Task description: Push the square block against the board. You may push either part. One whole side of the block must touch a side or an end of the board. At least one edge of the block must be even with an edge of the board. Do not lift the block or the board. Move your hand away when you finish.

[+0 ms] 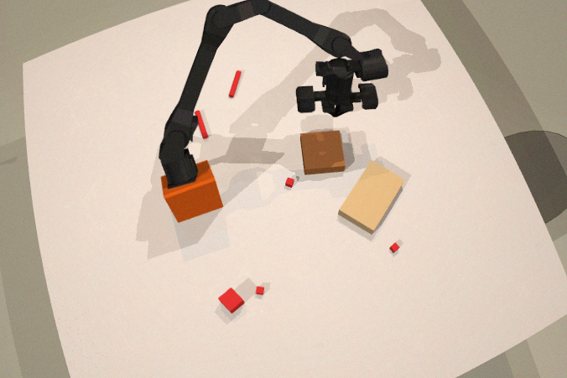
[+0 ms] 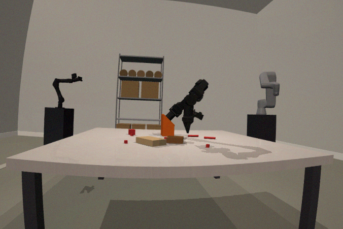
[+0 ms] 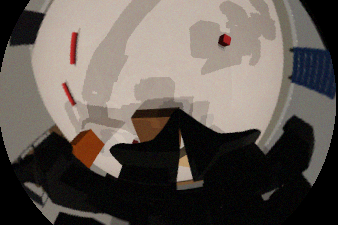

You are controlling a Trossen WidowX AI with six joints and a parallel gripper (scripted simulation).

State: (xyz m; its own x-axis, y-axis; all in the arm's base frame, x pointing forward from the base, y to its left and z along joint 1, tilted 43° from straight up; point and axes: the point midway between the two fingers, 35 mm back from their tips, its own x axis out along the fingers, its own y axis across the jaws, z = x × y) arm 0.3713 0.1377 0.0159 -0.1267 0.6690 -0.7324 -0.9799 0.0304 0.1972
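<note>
The square brown block lies 70 mm to the right of my gripper tip, 50 mm behind it and 40 mm below it. From my gripper tip the other things lie so: red square 380 mm to the right, 340 mm behind, 40 mm below; pale tan board 210 mm to the right, 40 mm below, 40 mm ahead.
</note>
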